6 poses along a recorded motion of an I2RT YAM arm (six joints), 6.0 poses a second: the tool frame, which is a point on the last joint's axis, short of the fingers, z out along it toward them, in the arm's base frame.
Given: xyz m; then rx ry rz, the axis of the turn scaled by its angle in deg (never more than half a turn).
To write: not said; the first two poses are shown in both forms.
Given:
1: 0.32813, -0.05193, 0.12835, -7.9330, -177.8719, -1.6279
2: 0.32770, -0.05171, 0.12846, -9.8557, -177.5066, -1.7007
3: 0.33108, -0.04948, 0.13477, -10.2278, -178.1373, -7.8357
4: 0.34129, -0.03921, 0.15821, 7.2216, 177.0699, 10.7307
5: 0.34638, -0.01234, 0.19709, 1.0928, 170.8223, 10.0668
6: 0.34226, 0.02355, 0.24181, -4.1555, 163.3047, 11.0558
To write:
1: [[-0.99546, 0.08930, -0.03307, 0.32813], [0.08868, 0.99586, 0.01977, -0.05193], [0.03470, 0.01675, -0.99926, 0.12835], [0, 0, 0, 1]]
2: [[-0.99311, 0.11102, -0.03747, 0.32770], [0.11028, 0.99367, 0.02123, -0.05171], [0.03959, 0.01695, -0.99907, 0.12846], [0, 0, 0, 1]]
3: [[-0.99314, 0.11529, -0.01930, 0.33108], [0.11315, 0.98959, 0.08890, -0.04948], [0.02935, 0.08611, -0.99585, 0.13477], [0, 0, 0, 1]]
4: [[-0.99577, 0.07851, 0.04769, 0.34129], [0.08369, 0.98939, 0.11876, -0.03921], [-0.03786, 0.12225, -0.99178, 0.15821], [0, 0, 0, 1]]
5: [[-0.98794, 0.00359, 0.15480, 0.34638], [0.02175, 0.99304, 0.11576, -0.01234], [-0.15331, 0.11773, -0.98114, 0.19709], [0, 0, 0, 1]]
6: [[-0.95870, -0.06853, 0.27605, 0.34226], [-0.03070, 0.98980, 0.13911, 0.02355], [-0.28277, 0.12489, -0.95102, 0.24181], [0, 0, 0, 1]]
